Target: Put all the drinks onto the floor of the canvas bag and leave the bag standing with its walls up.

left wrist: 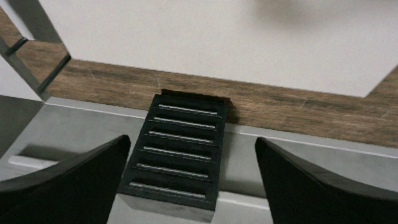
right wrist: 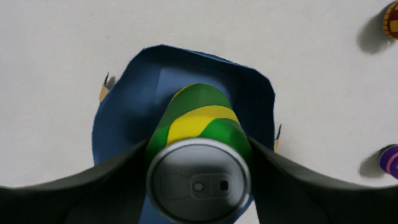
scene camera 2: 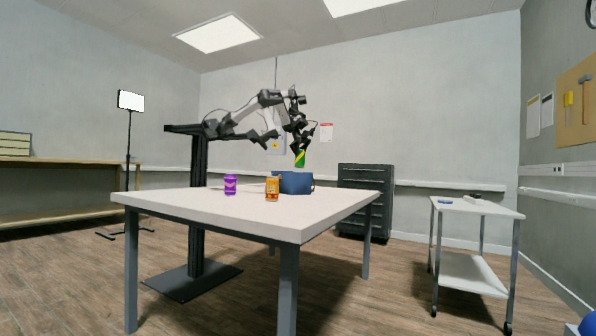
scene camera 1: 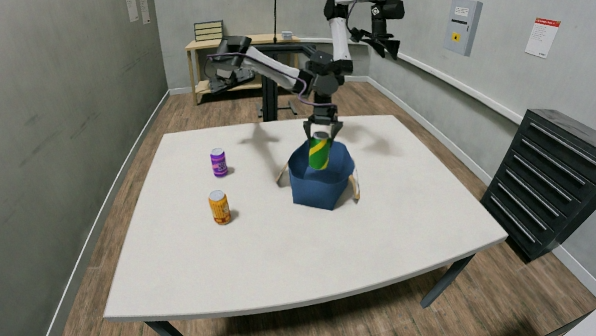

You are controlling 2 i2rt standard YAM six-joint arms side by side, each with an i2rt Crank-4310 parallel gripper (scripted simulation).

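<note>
My left gripper is visible, and the left wrist view also shows it. My right gripper and a blue canvas bag are visible too.
</note>
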